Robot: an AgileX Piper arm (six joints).
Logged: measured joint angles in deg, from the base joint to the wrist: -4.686, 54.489, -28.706, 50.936, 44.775, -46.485; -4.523, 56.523, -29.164, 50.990, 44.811, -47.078; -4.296, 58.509, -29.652, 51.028, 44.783, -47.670; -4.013, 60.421, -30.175, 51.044, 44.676, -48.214; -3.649, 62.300, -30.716, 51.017, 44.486, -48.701; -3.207, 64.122, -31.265, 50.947, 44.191, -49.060; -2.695, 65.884, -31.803, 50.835, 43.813, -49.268; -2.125, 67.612, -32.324, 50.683, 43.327, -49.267; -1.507, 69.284, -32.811, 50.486, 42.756, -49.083; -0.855, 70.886, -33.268, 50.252, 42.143, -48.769
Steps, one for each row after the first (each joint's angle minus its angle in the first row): 0.163, 2.034, -0.458, 0.054, 0.036, -0.593; 0.390, 4.020, -0.946, 0.092, 0.008, -1.185; 0.673, 5.932, -1.469, 0.108, -0.099, -1.729; 1.037, 7.811, -2.010, 0.081, -0.289, -2.216; 1.479, 9.633, -2.559, 0.011, -0.584, -2.575; 1.991, 11.395, -3.097, -0.101, -0.962, -2.783; 2.561, 13.123, -3.618, -0.253, -1.448, -2.782; 3.179, 14.795, -4.105, -0.450, -2.019, -2.598; 3.831, 16.397, -4.562, -0.684, -2.632, -2.284
